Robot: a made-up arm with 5 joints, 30 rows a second.
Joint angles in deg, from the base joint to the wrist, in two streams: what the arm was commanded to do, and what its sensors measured. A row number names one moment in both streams.
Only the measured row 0 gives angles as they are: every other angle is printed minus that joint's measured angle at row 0.
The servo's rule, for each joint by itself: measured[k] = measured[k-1] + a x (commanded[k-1-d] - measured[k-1]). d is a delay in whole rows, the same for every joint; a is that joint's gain. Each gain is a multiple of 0.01, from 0.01 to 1. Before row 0 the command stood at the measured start. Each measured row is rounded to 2 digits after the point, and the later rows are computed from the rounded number. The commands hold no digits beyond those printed.
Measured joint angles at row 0: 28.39, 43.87, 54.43, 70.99, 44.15
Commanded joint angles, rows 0 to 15: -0.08, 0.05, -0.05, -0.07, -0.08; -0.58, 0.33, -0.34, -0.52, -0.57; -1.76, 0.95, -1.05, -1.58, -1.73; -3.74, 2.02, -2.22, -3.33, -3.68; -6.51, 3.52, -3.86, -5.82, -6.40; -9.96, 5.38, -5.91, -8.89, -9.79; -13.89, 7.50, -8.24, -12.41, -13.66; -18.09, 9.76, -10.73, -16.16, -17.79; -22.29, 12.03, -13.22, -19.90, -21.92; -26.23, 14.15, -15.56, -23.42, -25.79; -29.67, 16.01, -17.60, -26.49, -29.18; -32.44, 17.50, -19.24, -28.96, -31.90; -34.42, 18.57, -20.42, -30.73, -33.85; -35.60, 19.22, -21.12, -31.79, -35.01; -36.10, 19.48, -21.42, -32.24, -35.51; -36.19, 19.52, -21.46, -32.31, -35.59
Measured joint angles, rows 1 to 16: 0.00, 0.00, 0.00, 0.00, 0.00; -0.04, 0.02, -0.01, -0.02, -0.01; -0.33, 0.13, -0.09, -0.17, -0.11; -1.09, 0.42, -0.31, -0.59, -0.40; -2.49, 0.98, -0.75, -1.41, -0.99; -4.62, 1.87, -1.47, -2.73, -1.96; -7.45, 3.10, -2.49, -4.58, -3.37; -10.86, 4.64, -3.81, -6.93, -5.22; -14.69, 6.43, -5.40, -9.70, -7.48; -18.72, 8.39, -7.20, -12.76, -10.08; -22.70, 10.41, -9.12, -15.96, -12.91; -26.39, 12.37, -11.07, -19.12, -15.84; -29.60, 14.17, -12.95, -22.07, -18.73; -32.15, 15.71, -14.67, -24.67, -21.45; -33.98, 16.94, -16.15, -26.81, -23.89; -35.10, 17.83, -17.36, -28.44, -25.98
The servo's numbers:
d 1
a 0.53 0.35 0.23 0.30 0.18

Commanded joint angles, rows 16 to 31: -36.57, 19.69, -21.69, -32.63, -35.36; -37.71, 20.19, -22.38, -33.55, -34.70; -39.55, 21.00, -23.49, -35.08, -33.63; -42.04, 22.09, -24.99, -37.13, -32.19; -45.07, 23.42, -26.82, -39.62, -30.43; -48.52, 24.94, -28.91, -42.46, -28.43; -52.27, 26.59, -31.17, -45.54, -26.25; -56.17, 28.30, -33.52, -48.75, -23.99; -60.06, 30.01, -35.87, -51.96, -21.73; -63.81, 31.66, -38.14, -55.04, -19.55; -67.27, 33.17, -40.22, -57.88, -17.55; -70.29, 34.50, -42.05, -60.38, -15.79; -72.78, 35.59, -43.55, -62.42, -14.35; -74.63, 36.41, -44.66, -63.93, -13.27; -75.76, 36.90, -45.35, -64.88, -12.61; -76.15, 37.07, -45.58, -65.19, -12.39
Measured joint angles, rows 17 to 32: -35.68, 18.42, -18.30, -29.60, -27.71; -36.15, 18.86, -19.08, -30.51, -29.09; -36.98, 19.33, -19.84, -31.42, -30.10; -38.34, 19.91, -20.68, -32.52, -30.74; -40.30, 20.67, -21.67, -33.90, -31.00; -42.83, 21.63, -22.85, -35.62, -30.90; -45.85, 22.79, -24.24, -37.67, -30.46; -49.25, 24.12, -25.83, -40.03, -29.70; -52.92, 25.58, -27.60, -42.65, -28.67; -56.70, 27.13, -29.50, -45.44, -27.42; -60.47, 28.72, -31.49, -48.32, -26.00; -64.07, 30.28, -33.50, -51.19, -24.48; -67.37, 31.76, -35.47, -53.95, -22.92; -70.24, 33.10, -37.33, -56.49, -21.38; -72.57, 34.26, -39.02, -58.72, -19.92; -74.26, 35.18, -40.48, -60.57, -18.60
